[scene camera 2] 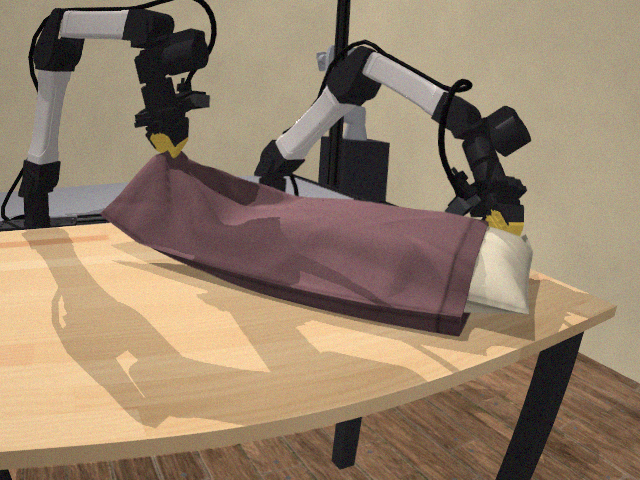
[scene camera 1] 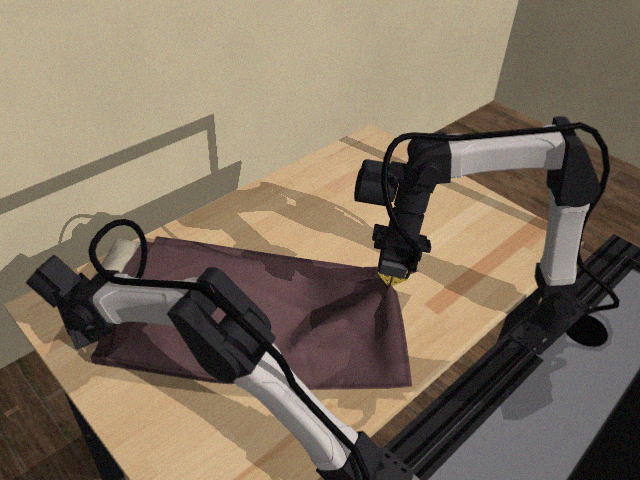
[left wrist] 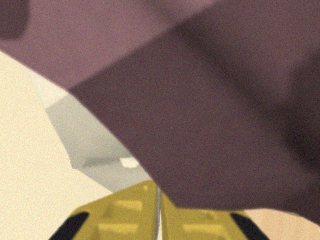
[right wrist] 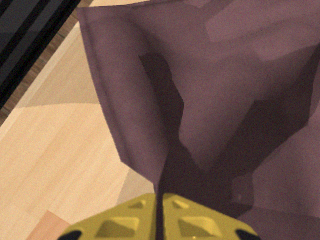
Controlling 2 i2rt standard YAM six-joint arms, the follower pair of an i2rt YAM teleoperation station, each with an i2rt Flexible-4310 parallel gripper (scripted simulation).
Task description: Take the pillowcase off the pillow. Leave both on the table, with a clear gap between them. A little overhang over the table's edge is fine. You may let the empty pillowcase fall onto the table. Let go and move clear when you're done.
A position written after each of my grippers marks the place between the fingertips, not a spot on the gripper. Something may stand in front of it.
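Observation:
There's a cream pillow (scene camera 2: 500, 280), and scene camera 1 has the pillow too (scene camera 1: 122, 250). You'd also find a pillowcase (scene camera 2: 406, 267), (scene camera 1: 337, 326), and both wrist views have the pillowcase as well, the left wrist view at (left wrist: 212, 107) and the right wrist view at (right wrist: 211, 108). As for my grippers, I can see my left gripper (scene camera 2: 512, 246), (left wrist: 158, 189), and my right gripper (scene camera 2: 174, 156).

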